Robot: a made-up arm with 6 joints. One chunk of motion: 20 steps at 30 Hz.
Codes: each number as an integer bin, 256 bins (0 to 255) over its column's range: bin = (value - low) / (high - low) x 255, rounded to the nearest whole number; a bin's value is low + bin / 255 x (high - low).
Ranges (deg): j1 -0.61..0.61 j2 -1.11..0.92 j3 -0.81..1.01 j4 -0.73..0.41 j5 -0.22..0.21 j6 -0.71..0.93
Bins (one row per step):
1: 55 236 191 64 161 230
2: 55 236 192 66 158 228
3: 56 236 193 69 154 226
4: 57 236 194 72 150 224
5: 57 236 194 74 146 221
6: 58 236 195 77 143 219
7: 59 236 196 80 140 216
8: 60 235 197 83 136 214
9: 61 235 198 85 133 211
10: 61 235 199 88 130 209
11: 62 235 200 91 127 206
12: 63 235 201 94 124 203
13: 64 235 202 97 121 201
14: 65 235 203 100 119 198
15: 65 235 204 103 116 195
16: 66 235 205 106 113 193
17: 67 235 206 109 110 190
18: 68 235 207 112 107 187
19: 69 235 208 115 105 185
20: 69 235 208 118 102 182
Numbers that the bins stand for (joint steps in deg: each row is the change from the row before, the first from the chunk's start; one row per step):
1: -0.347 0.769 0.553 -0.444 0.051 0.769
2: -0.347 0.769 0.560 -0.435 0.046 0.756
3: -0.342 0.769 0.567 -0.422 0.040 0.743
4: -0.337 0.769 0.575 -0.408 0.033 0.731
5: -0.337 0.769 0.575 -0.399 0.026 0.711
6: -0.333 0.769 0.582 -0.386 0.021 0.698
7: -0.328 0.769 0.589 -0.372 0.016 0.679
8: -0.323 0.761 0.596 -0.359 0.009 0.666
9: -0.318 0.761 0.603 -0.350 0.004 0.647
10: -0.318 0.761 0.610 -0.337 -0.001 0.634
11: -0.313 0.761 0.617 -0.323 -0.006 0.615
12: -0.309 0.761 0.625 -0.310 -0.011 0.596
13: -0.304 0.761 0.632 -0.296 -0.016 0.583
14: -0.299 0.761 0.639 -0.283 -0.019 0.563
15: -0.299 0.761 0.646 -0.270 -0.024 0.544
16: -0.294 0.761 0.653 -0.256 -0.029 0.531
17: -0.289 0.761 0.660 -0.243 -0.035 0.512
18: -0.285 0.761 0.667 -0.229 -0.040 0.493
19: -0.280 0.761 0.675 -0.216 -0.043 0.480
20: -0.280 0.761 0.675 -0.202 -0.048 0.461

